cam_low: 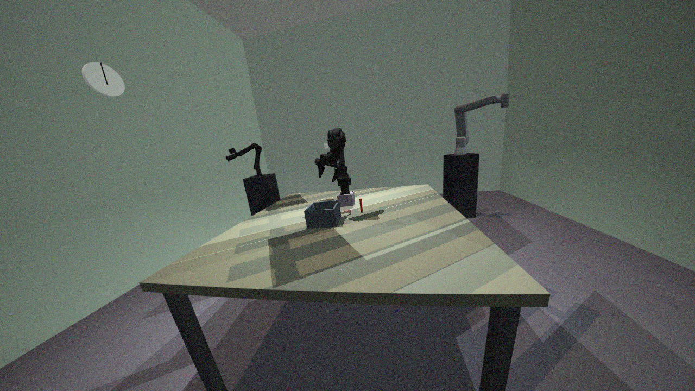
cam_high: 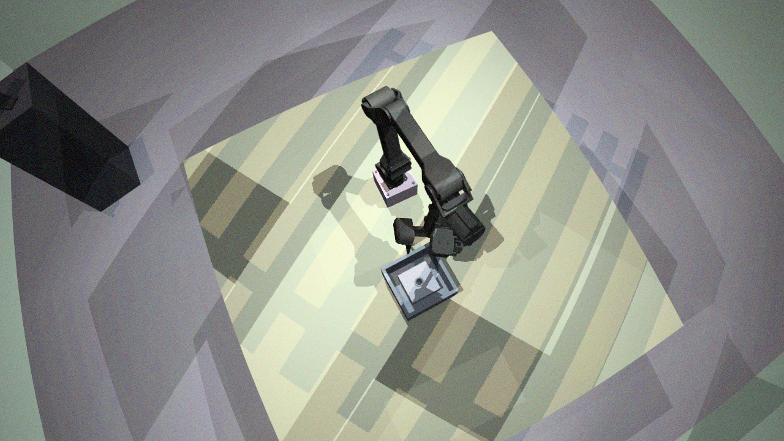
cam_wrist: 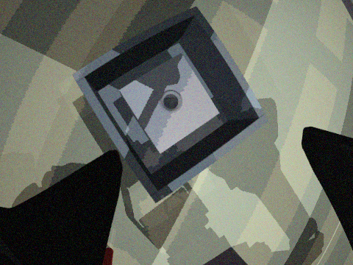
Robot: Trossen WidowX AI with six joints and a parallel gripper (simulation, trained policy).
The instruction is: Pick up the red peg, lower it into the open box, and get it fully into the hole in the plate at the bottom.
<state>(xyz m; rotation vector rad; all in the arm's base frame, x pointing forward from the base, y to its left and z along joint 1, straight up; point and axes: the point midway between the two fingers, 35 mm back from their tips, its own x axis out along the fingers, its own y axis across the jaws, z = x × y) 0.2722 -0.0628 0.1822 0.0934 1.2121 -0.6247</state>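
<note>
Right now the red peg is 90 mm behind my gripper tip, 180 mm to the left of it and 190 mm below it. From my gripper tip the other things lie so: grey box 30 mm ahead, 30 mm to the right, 200 mm below; then pale plate 30 mm ahead, 30 mm to the right, 190 mm below.
</note>
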